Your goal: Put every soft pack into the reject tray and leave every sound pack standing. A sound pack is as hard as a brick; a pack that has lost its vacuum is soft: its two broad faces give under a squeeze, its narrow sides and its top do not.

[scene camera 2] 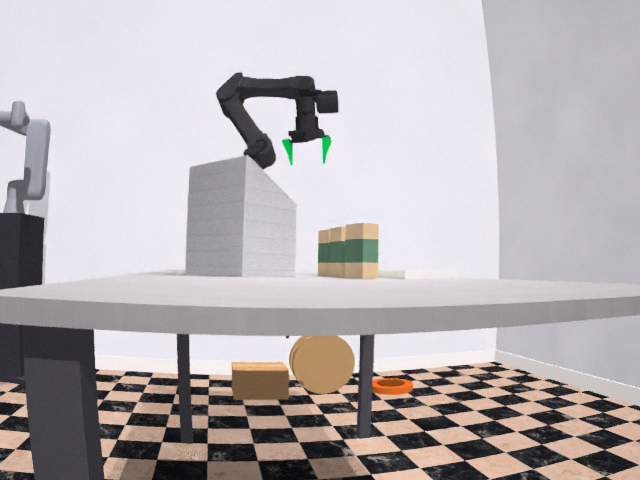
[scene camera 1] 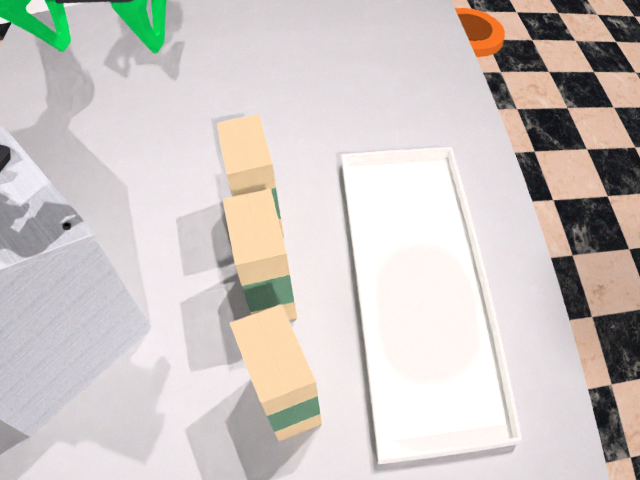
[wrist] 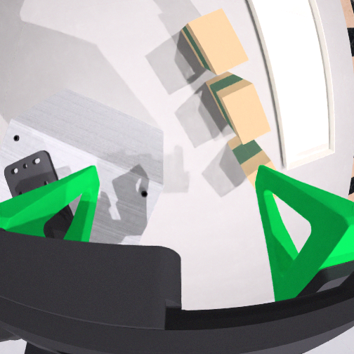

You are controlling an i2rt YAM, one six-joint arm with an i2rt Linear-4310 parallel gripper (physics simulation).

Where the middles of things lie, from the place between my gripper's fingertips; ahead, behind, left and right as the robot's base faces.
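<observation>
For the white reject tray [scene camera 1: 439, 385], my hand is 32 cm above it, 3 cm to the left of it and 28 cm short of it.
</observation>
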